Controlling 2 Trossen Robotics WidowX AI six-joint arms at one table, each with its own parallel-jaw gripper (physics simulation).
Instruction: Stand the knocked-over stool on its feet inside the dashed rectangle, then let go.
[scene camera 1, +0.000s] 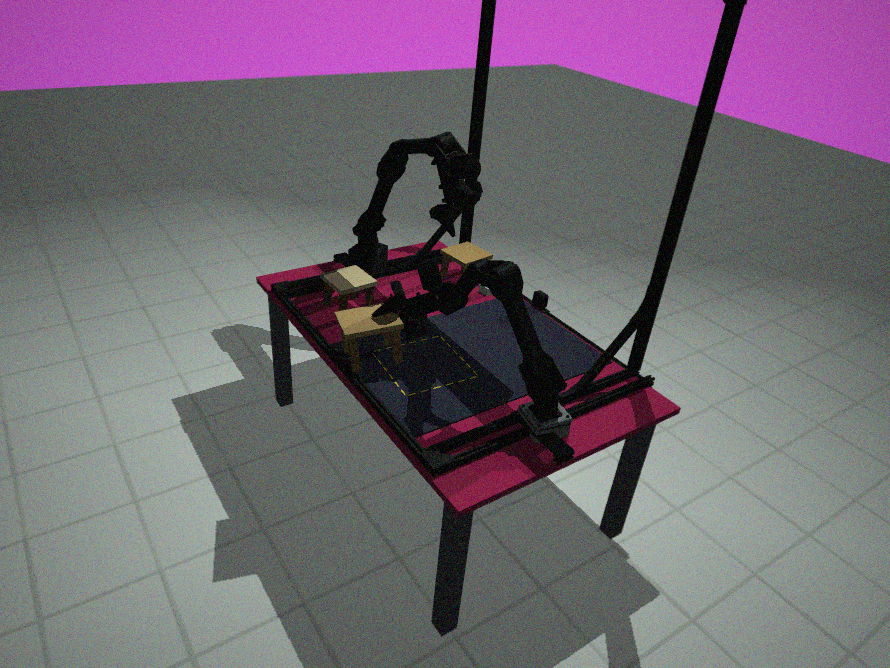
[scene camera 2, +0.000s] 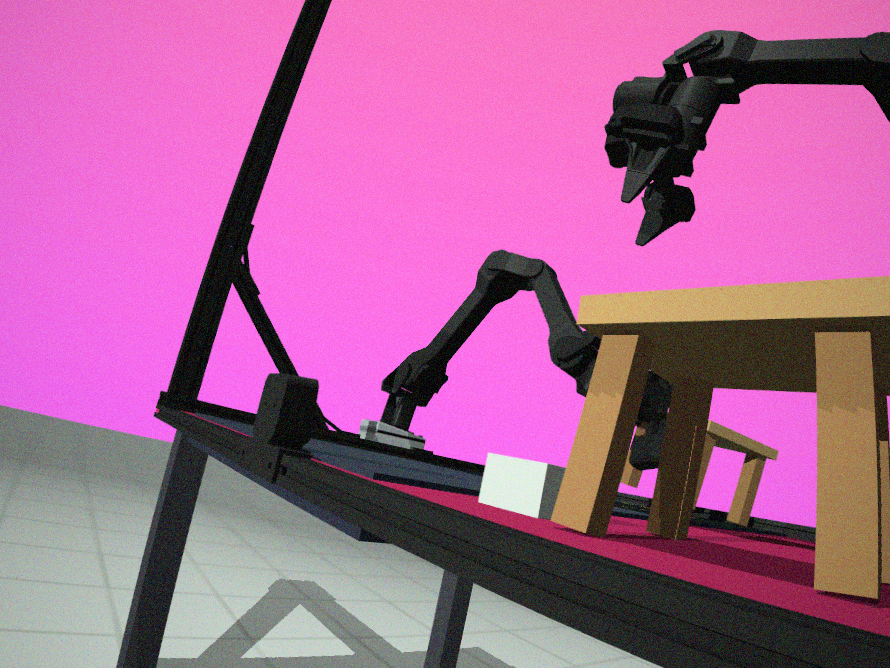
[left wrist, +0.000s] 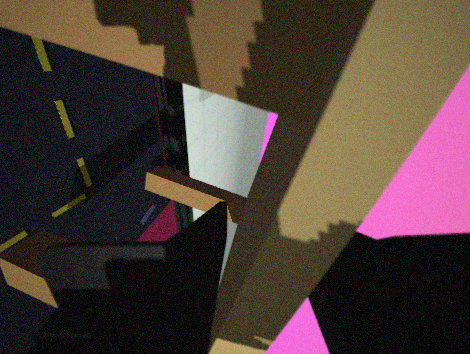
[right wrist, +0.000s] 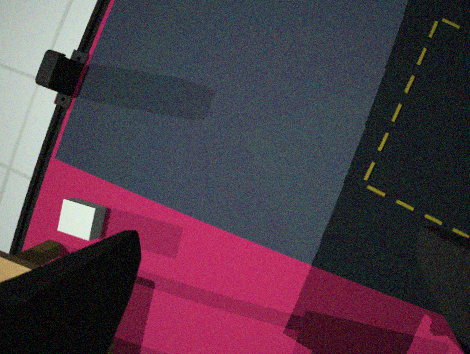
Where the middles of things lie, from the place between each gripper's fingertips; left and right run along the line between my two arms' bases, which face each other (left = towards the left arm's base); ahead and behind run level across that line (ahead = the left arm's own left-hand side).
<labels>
The small white block (scene camera 2: 528, 487) is 55 cm behind my left hand, 18 cm to the right of it and 11 cm below it.
Right now the small white block is 30 cm below my right hand, 23 cm behind it and 12 cm to the right of it.
</labels>
